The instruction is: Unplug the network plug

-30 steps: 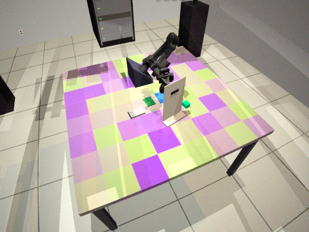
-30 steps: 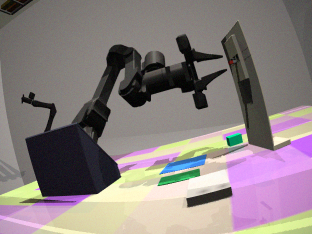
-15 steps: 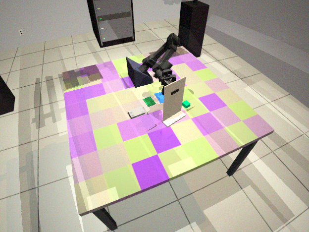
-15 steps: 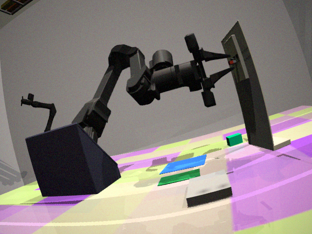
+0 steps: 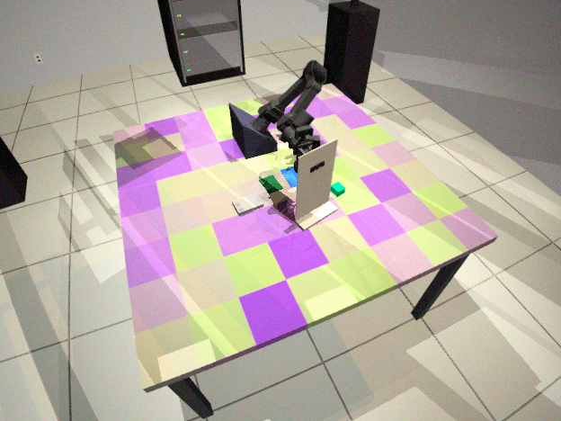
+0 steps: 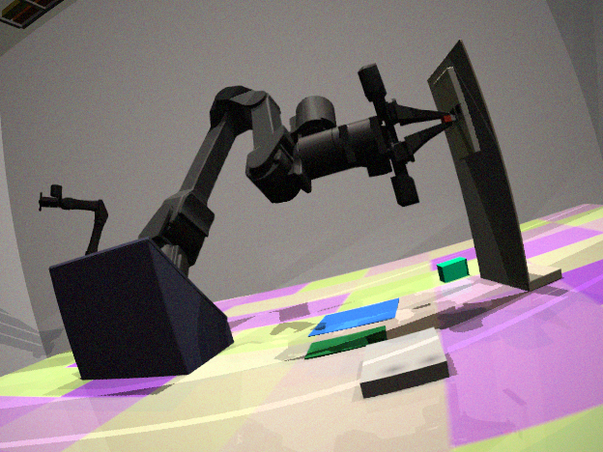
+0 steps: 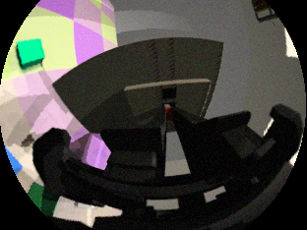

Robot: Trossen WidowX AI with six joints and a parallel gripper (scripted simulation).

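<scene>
Right now my gripper tip is 20 cm past the blue square, 6 cm to the right of it and 23 cm above it. The rest, counted from my gripper tip: small green block: 3 cm behind, 15 cm to the left, 22 cm below; upright panel: 2 cm ahead, 9 cm below; network plug: 1 cm ahead.
</scene>
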